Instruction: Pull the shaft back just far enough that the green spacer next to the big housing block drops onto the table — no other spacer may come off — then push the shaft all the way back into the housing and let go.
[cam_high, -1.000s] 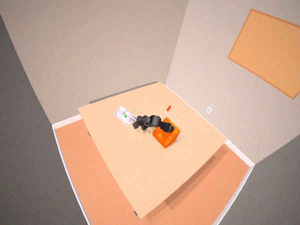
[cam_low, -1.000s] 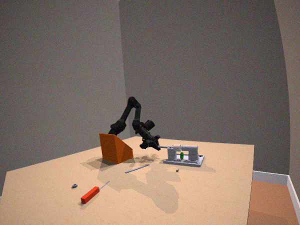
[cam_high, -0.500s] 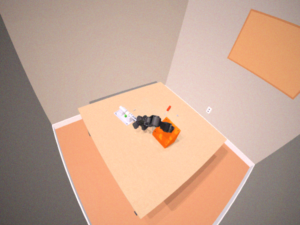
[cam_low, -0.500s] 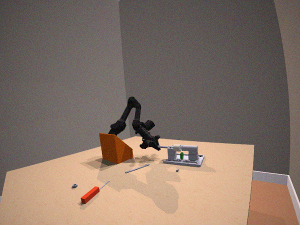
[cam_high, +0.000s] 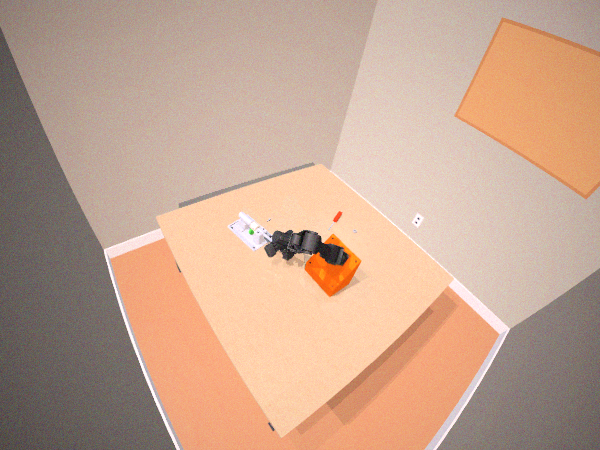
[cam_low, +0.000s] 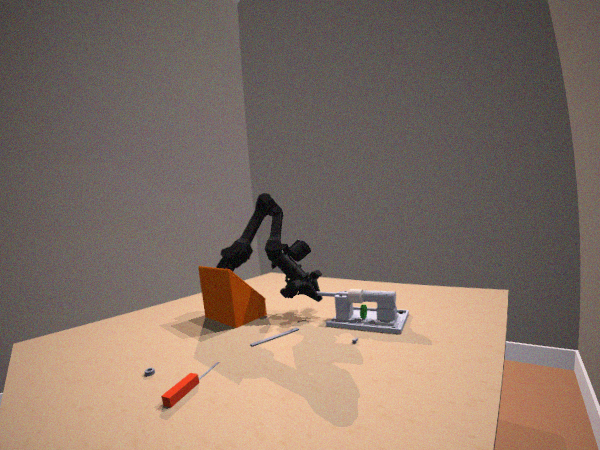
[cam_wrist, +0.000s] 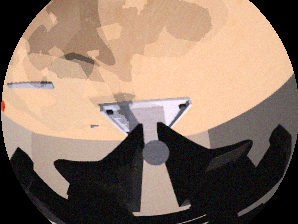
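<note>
Right now the horizontal shaft is 50 mm ahead of my gripper tip and 20 mm above it. From my gripper tip the other things lie so: green spacer: 150 mm ahead, 30 mm below, 10 mm to the left; small bolt: 190 mm ahead, 130 mm to the right, 50 mm below; white spacer: 140 mm ahead, 20 mm above, 10 mm to the left.
</note>
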